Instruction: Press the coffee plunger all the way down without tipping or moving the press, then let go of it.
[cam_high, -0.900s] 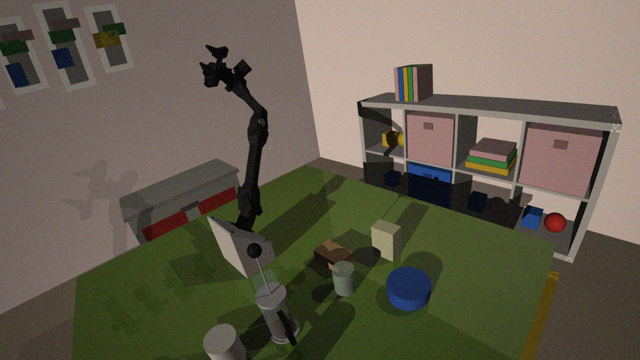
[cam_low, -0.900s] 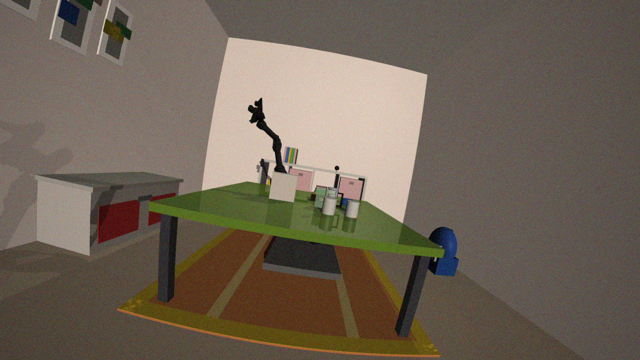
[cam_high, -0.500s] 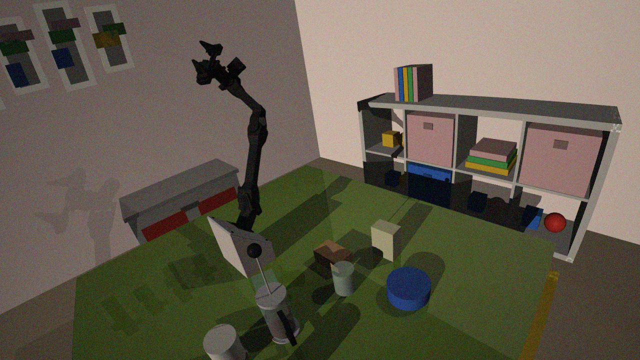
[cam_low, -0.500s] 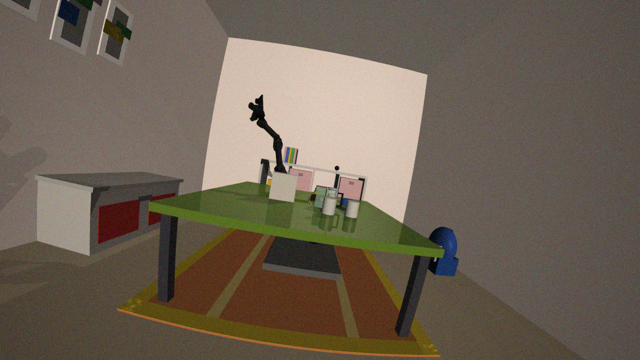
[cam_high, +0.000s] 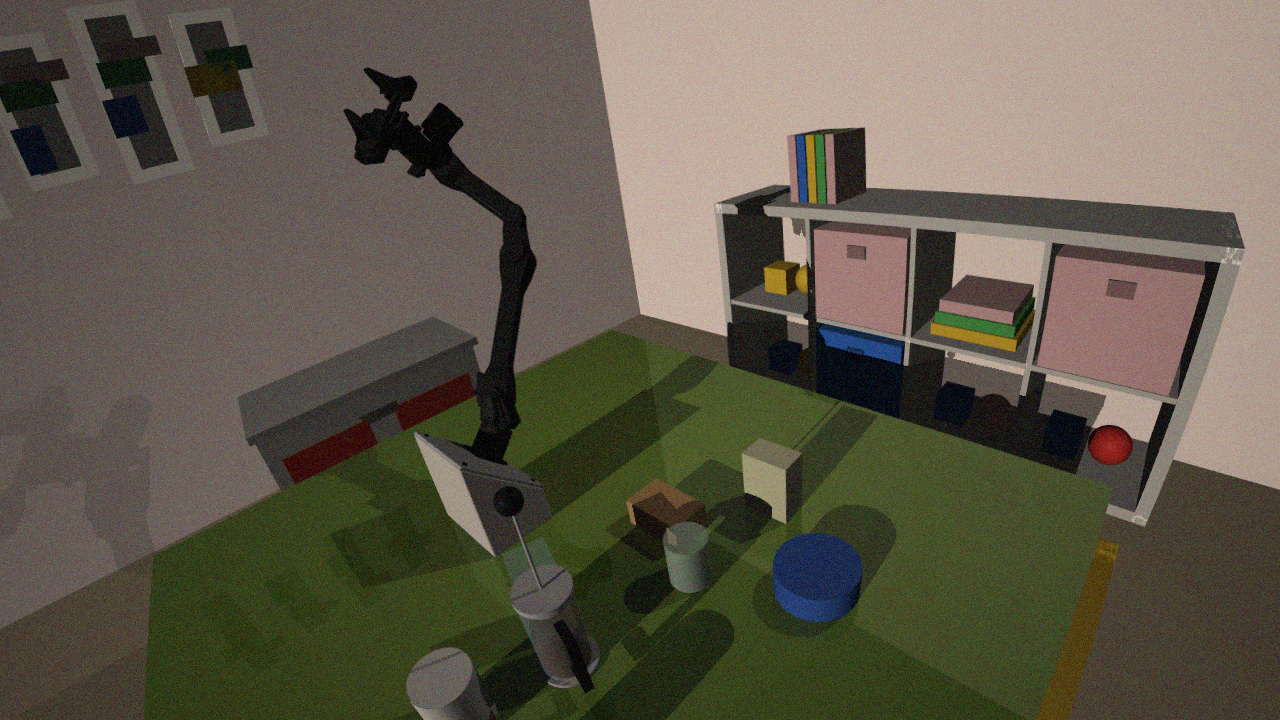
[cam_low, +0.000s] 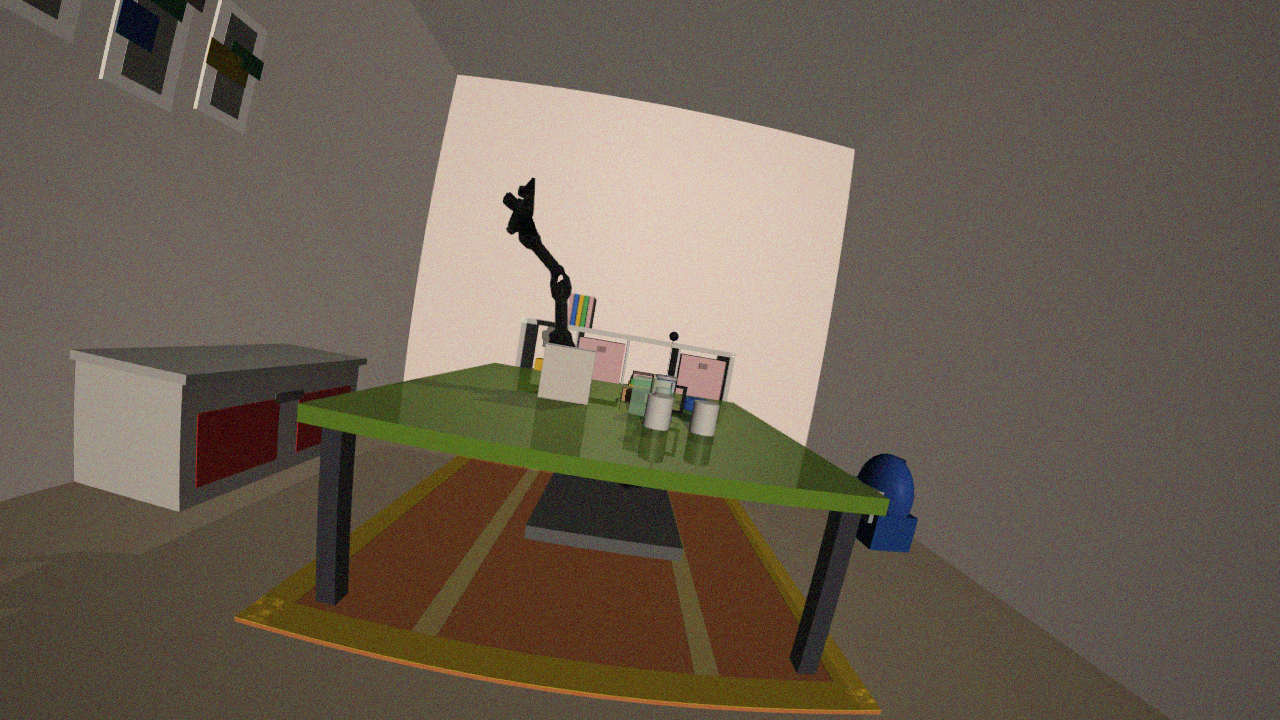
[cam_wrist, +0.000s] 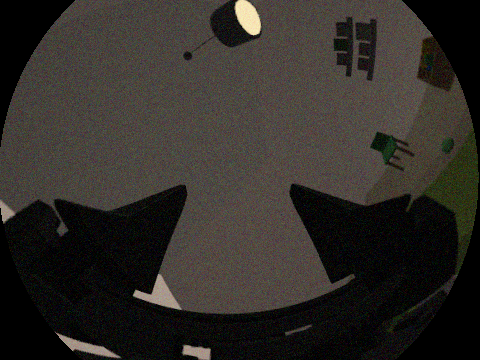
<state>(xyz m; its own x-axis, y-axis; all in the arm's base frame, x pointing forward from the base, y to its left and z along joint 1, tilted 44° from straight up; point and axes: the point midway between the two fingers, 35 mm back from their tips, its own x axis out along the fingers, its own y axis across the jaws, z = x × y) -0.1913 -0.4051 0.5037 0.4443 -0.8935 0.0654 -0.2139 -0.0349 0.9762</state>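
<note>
My gripper tip is 62 cm above the coffee press, 61 cm short of it and 14 cm to the left of it. The rest, counted from my gripper tip: brown box 73 cm below, 51 cm ahead, 12 cm to the left; blue round tin 77 cm ahead, 74 cm below, 16 cm to the left; beige block 70 cm below, 62 cm ahead, 26 cm to the left.
</note>
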